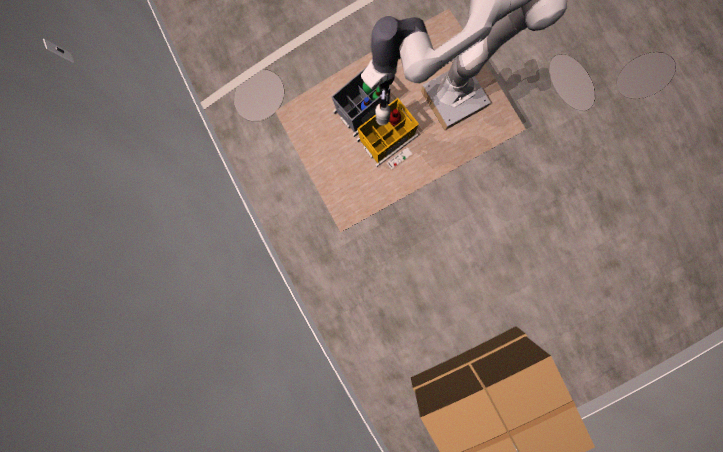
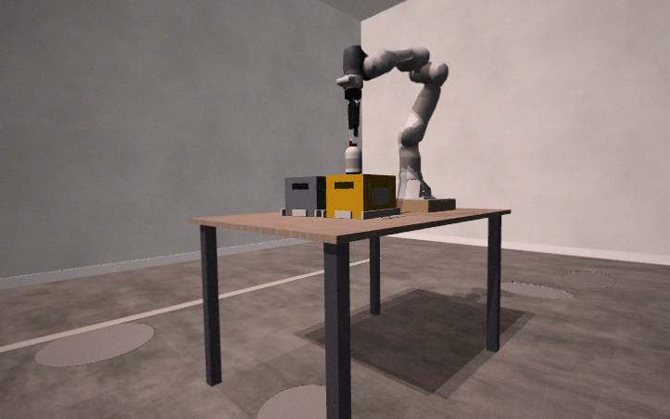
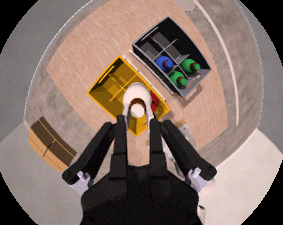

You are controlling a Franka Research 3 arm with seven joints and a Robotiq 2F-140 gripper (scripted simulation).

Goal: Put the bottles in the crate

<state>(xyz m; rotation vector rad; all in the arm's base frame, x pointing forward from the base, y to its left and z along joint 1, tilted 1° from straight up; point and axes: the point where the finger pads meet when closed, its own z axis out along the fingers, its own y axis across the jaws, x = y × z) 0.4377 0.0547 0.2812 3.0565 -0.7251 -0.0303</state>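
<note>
Right now the white bottle is 8 cm below my hand. The rest, counted from my hand: blue bottle 26 cm below, 15 cm to the right, 4 cm ahead; then yellow crate 26 cm below, 4 cm to the left, 1 cm behind; then red bottle 26 cm below, 8 cm behind, 3 cm to the right.
</note>
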